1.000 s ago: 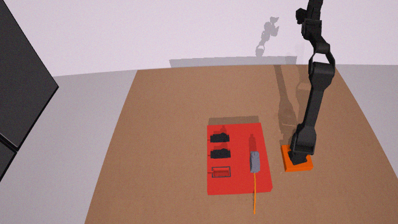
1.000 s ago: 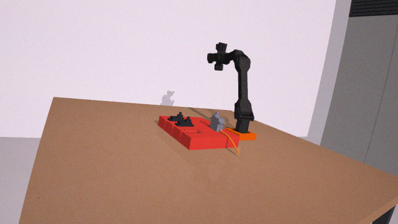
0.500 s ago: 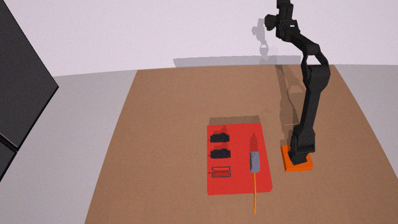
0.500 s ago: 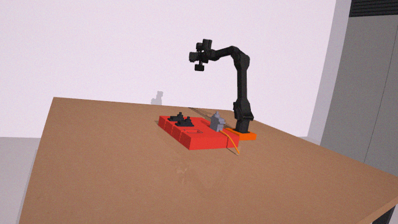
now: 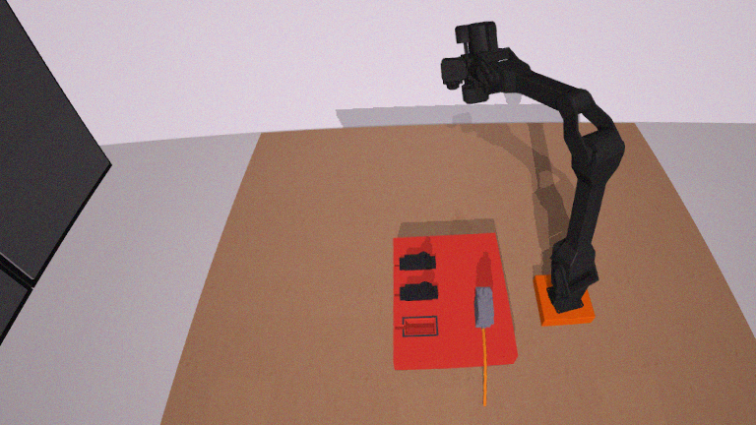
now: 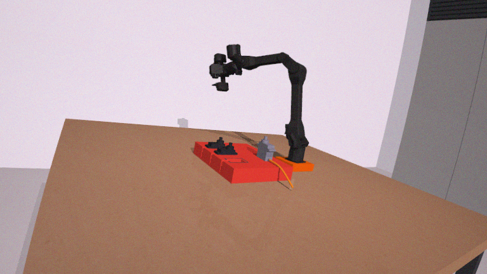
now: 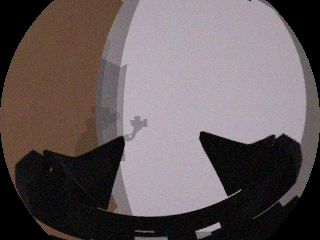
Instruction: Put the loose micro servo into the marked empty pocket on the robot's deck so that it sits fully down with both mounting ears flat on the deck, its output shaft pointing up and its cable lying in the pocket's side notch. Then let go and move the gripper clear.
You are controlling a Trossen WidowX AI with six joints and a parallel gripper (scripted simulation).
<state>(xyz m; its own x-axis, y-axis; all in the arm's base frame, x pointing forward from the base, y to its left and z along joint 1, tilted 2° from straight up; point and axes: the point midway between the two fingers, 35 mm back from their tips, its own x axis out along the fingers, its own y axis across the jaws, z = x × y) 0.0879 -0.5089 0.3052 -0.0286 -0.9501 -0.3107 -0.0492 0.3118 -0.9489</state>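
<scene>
The red deck is 49 cm to the left of my gripper tip, 28 cm below it and 12 cm ahead of it.
</scene>
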